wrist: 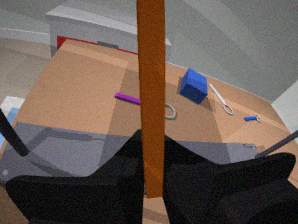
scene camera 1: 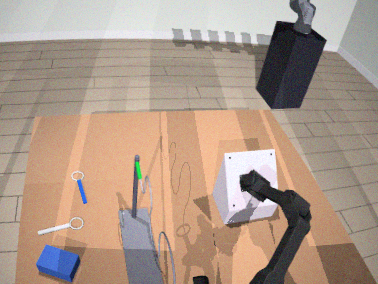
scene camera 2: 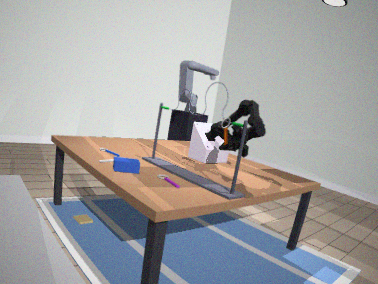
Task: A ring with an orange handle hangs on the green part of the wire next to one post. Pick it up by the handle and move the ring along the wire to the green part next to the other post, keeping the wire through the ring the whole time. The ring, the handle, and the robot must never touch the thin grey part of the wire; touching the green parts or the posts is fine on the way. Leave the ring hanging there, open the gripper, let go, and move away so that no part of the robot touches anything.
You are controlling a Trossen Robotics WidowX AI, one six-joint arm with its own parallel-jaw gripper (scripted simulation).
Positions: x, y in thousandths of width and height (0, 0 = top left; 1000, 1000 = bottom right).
Observation:
In view: my gripper (wrist: 492, 600) and a blue block (wrist: 653, 386).

